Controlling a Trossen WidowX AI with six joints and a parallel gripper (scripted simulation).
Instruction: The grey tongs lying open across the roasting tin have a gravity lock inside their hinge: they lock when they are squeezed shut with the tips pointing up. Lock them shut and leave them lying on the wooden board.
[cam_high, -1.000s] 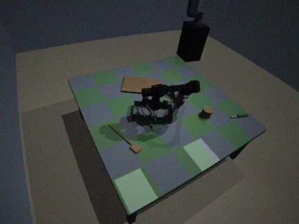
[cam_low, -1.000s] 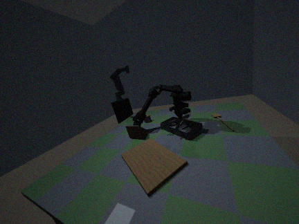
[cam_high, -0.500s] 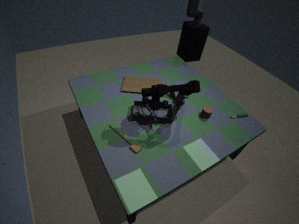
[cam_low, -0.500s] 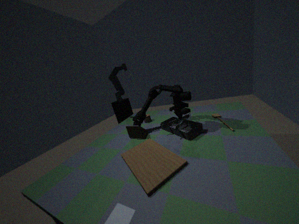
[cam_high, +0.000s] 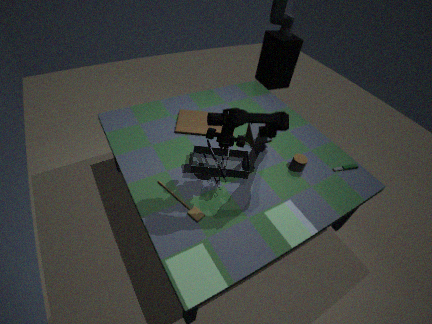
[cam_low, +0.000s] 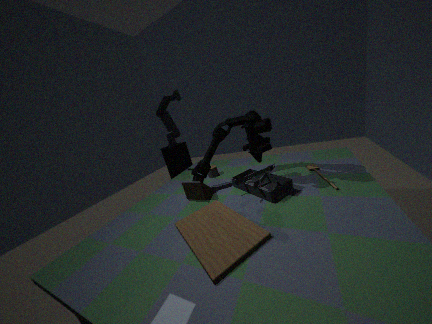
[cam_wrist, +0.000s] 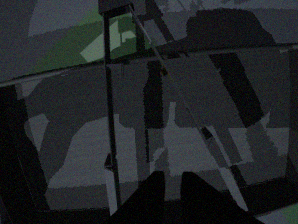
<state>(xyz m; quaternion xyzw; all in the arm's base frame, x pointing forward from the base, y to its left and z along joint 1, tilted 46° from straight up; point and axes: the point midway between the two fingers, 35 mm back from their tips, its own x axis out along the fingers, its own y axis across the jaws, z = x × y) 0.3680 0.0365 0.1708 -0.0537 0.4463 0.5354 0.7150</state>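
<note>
Right now my gripper tip is 2 cm past the roasting tin, 3 cm to the left of it and 11 cm above it. Also, from my gripper tip: wooden board: 8 cm behind, 39 cm to the right, 13 cm below; small brown cylinder: 44 cm behind, 13 cm to the left, 10 cm below.
</note>
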